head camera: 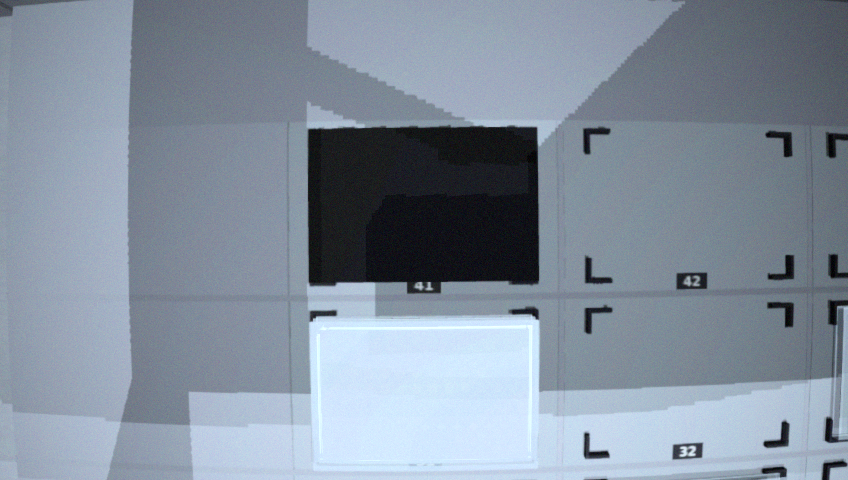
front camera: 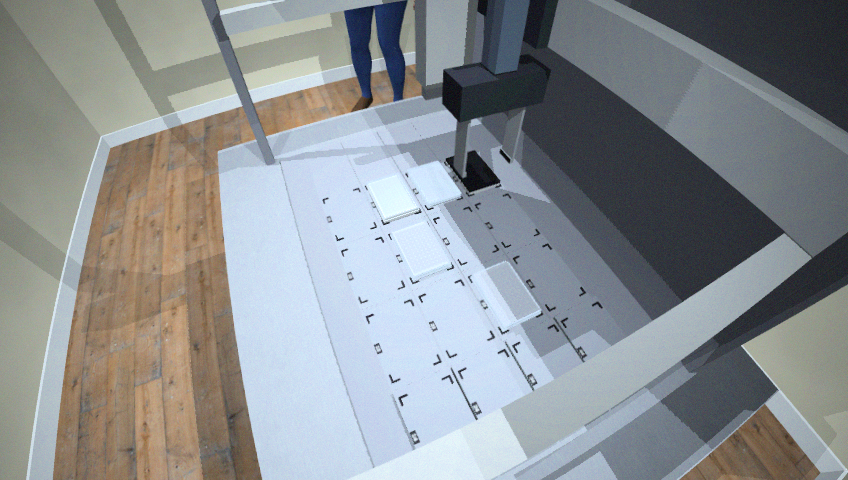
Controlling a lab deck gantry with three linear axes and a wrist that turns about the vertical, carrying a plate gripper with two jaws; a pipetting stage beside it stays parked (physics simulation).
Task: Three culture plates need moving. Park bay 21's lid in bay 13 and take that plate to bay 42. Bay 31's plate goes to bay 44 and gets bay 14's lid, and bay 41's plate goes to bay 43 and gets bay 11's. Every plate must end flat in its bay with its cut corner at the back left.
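Places are measured from the robot's base along level axes (x ahead, y up, z right), in centimetres.
Pixels of known places: gripper, between the fingertips: [front camera: 483,164]; robot's base, origin of its link: [front camera: 324,200].
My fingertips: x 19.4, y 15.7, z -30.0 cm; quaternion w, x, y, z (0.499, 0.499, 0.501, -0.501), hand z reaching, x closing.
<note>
For each thing: its middle in the pictures, then the offset to it from my fingertips. "spot": a spot on its surface instead.
- black-topped plate, middle of its body: [head camera: 423,205] [front camera: 472,170] dx -13.0, dy -14.5, dz -6.4 cm
- pale plate, middle of its body: [head camera: 424,395] [front camera: 433,182] dx -13.0, dy -14.5, dz +4.3 cm
- bay 21 plate, middle of its body: [front camera: 391,195] dx -13.0, dy -14.5, dz +15.0 cm
- Bay 42, a spot on its surface: [head camera: 687,205] spot: dx +3.2, dy -15.7, dz -6.4 cm
- pale plate with a well pattern, middle of its body: [front camera: 420,249] dx +3.4, dy -15.0, dz +15.0 cm
The black-topped plate [front camera: 476,172] [head camera: 422,205] lies flat in bay 41, with a thin light edge under its dark top in the front view. My gripper [front camera: 483,165] is open above it, its jaws spread wider than the plate; the jaws do not show in the head view. The pale plate [front camera: 435,183] [head camera: 423,395] lies in bay 31. The bay 21 plate [front camera: 392,195] is pale and looks stacked in two layers. Bay 42 [head camera: 687,205] shows its bare floor and corner marks. Lids in bays 11 and 14 cannot be made out. The cut corners are too indistinct to tell.
A pale plate with a well pattern [front camera: 422,248] lies in bay 22. A clear, pale-edged piece [front camera: 508,293] [head camera: 842,368] lies in bay 33. A grey frame post [front camera: 246,95] stands at the far left, and a broad frame beam [front camera: 672,324] crosses the near right.
</note>
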